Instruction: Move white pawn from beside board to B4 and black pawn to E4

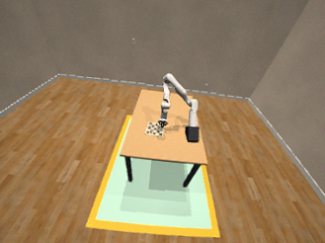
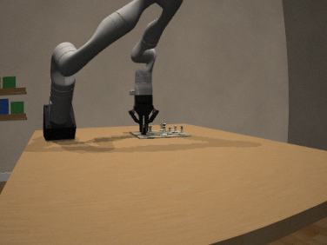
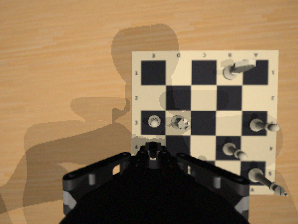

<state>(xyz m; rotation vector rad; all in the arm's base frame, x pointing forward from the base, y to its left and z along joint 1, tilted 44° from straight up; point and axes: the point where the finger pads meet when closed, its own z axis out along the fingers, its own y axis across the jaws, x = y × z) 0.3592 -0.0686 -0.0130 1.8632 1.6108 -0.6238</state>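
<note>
Right now my hand is 10 mm above the black pawn. From my hand the other things lie so: chessboard 80 mm ahead, 30 mm to the left, 30 mm below.
</note>
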